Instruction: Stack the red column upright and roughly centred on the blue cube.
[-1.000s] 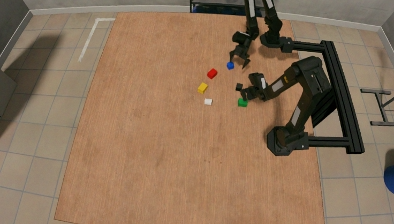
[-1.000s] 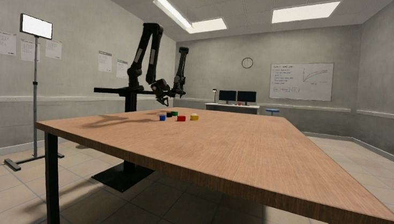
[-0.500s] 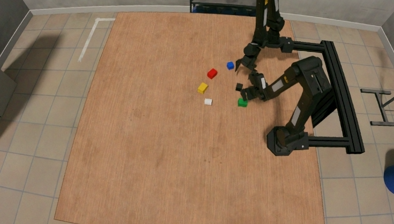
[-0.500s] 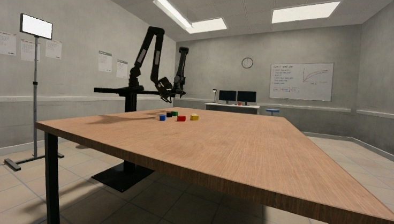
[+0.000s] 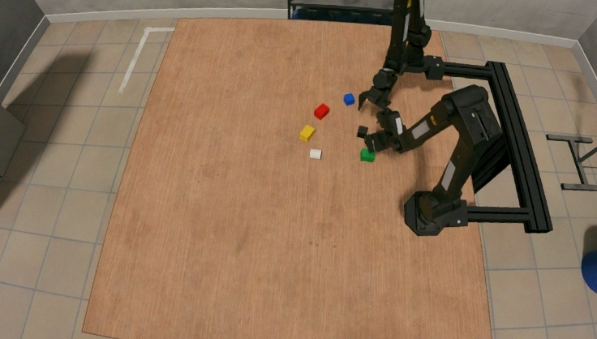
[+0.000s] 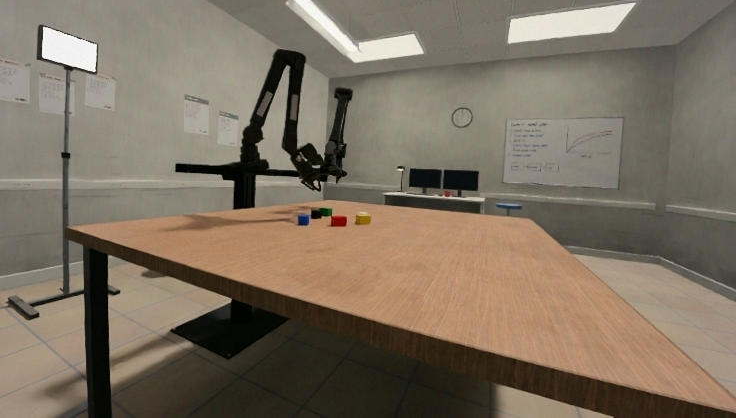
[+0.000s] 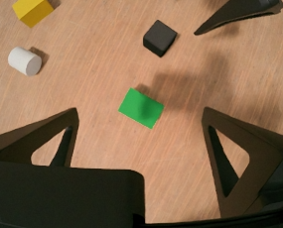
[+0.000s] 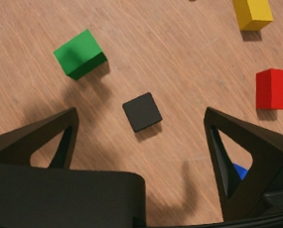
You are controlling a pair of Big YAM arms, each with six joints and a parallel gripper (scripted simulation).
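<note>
The red column lies 19 cm ahead of my right hand, 13 cm below it and 9 cm to the right of it. The rest, counted from my right hand: green cube (13 cm below, 12 cm to the left, 2 cm behind); then black cube (13 cm below, 1 cm ahead); then blue cube (17 cm to the right, 13 cm below, 7 cm ahead).
</note>
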